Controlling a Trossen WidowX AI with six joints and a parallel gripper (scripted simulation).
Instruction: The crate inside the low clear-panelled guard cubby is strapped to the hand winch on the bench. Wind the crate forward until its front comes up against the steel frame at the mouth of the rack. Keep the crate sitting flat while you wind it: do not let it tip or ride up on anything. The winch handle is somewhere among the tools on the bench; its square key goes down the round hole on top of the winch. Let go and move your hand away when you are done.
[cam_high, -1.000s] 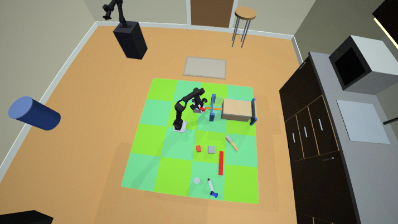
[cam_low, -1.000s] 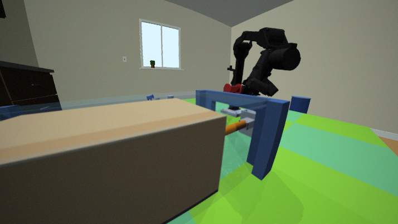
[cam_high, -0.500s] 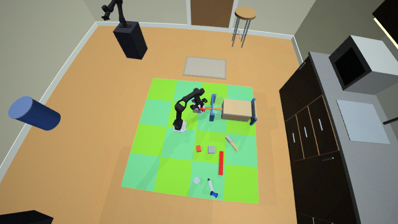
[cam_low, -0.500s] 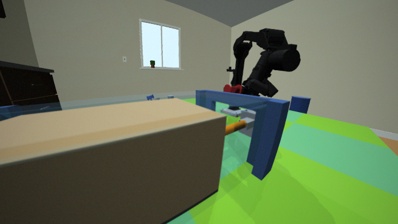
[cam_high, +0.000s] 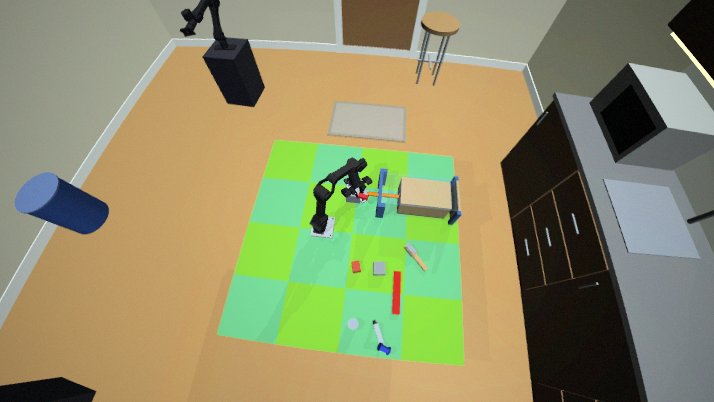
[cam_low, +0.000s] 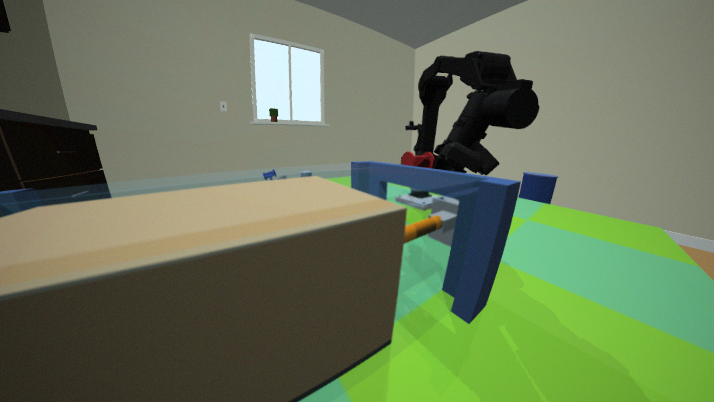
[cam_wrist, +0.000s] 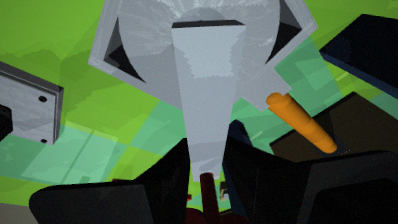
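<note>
Now: gripper tip 50 mm below the red knob, 20 mm to the left of it and 20 mm short of it. Also, from my gripper tip: blue steel frame 110 mm ahead, 60 mm to the left; then grey winch 70 mm below, 60 mm behind, 40 mm to the left; then red-knobbed crank handle 20 mm above.
</note>
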